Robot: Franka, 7 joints.
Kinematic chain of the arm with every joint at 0, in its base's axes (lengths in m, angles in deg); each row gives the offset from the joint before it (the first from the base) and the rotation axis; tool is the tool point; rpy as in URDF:
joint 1: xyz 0 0 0.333 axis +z
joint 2: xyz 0 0 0 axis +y
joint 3: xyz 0 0 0.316 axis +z
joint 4: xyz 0.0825 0 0 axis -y
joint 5: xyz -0.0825 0 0.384 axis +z
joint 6: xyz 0 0 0 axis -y
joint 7: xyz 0.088 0 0 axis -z
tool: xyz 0 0 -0.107 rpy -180 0 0
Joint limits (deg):
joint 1: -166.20..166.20
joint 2: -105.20..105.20
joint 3: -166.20..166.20
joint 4: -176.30..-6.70
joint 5: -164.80..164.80
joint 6: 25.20..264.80
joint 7: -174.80..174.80
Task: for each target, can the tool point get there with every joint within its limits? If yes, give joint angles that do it. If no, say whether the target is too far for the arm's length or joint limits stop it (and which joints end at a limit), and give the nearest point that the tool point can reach.
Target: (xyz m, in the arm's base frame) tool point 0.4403 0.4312 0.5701
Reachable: yes | joints -76.61 -34.31 94.34 -106.22 138.77 65.38 93.55
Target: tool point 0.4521 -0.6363 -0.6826
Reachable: no: too far | nearest point 0.3191 -0.4490 -0.2885 | short by 0.456 m
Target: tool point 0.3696 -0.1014 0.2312
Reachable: yes | joints -98.70 -14.30 93.74 -152.29 -66.90 121.04 -90.67
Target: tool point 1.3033 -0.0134 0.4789
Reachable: no: too far | nearest point 0.8525 -0.0088 0.4284 | short by 0.454 m
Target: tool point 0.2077 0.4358 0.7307
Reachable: yes | joints -56.71 -12.18 94.67 -74.62 -112.39 239.25 -140.10
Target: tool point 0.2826 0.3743 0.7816
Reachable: yes | joints 3.66 63.05 140.48 -90.02 54.31 246.82 -113.13
